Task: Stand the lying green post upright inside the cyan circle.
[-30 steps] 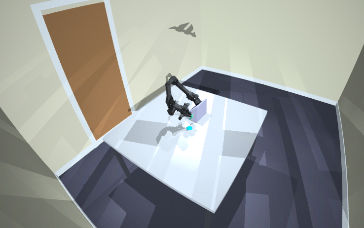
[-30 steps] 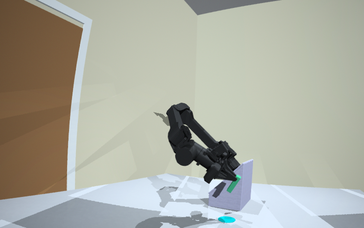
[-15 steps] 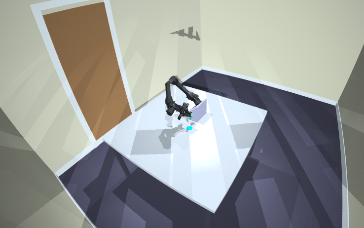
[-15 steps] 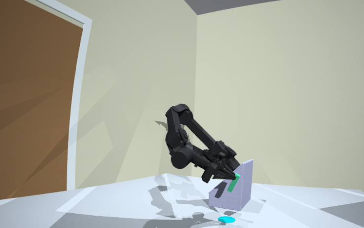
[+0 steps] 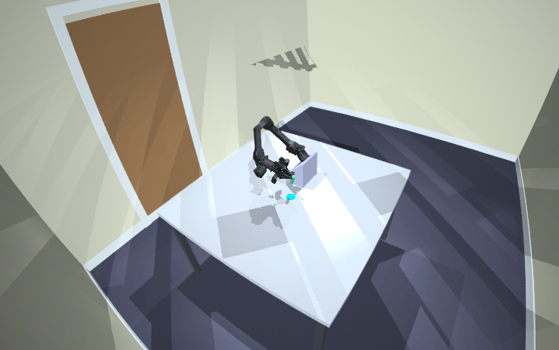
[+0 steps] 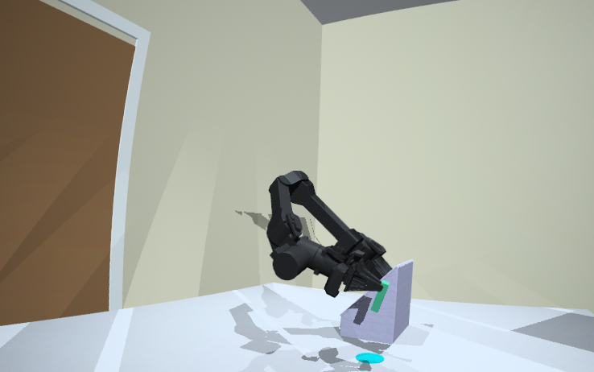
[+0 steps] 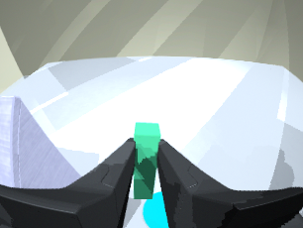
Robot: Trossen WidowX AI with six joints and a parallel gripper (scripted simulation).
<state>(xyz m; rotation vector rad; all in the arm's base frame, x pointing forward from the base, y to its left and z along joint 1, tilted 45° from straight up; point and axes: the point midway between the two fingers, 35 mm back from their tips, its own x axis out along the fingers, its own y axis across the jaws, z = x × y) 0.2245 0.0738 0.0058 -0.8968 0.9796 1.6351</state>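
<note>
Now: the cyan circle 20 mm ahead of my gripper tip, 10 mm to the right of it and 150 mm below it. Also, from my gripper tip: green post (10 mm to the right, 20 mm below).
</note>
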